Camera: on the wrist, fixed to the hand. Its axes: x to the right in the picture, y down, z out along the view.
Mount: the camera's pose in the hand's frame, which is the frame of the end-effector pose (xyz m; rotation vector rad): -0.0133 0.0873 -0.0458 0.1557 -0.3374 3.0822
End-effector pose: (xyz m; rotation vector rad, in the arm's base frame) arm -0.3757 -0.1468 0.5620 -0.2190 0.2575 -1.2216
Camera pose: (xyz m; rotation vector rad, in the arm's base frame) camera -0.3160 -0.1069 0.4931 0.2224 -0.0287 1.8418
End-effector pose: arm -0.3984 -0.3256 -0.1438 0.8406 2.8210 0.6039
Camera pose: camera -0.3550 -0.2817 -0.0658 -2.8218 0.7555 0.0170
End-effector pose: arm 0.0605 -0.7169 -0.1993 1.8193 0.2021 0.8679
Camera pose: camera -0.0009 -0.7267 -0.1217 -0.4192 2.0276 -1.1369
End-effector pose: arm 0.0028 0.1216 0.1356 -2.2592 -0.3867 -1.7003
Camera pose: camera -0.0082 0.0230 0.1291 -0.4717 1.6837 0.5148
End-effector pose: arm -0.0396 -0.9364 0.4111 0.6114 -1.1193 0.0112
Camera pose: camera -0.0341 -0.8382 0.4261 1.4290 1.1494 -2.3979
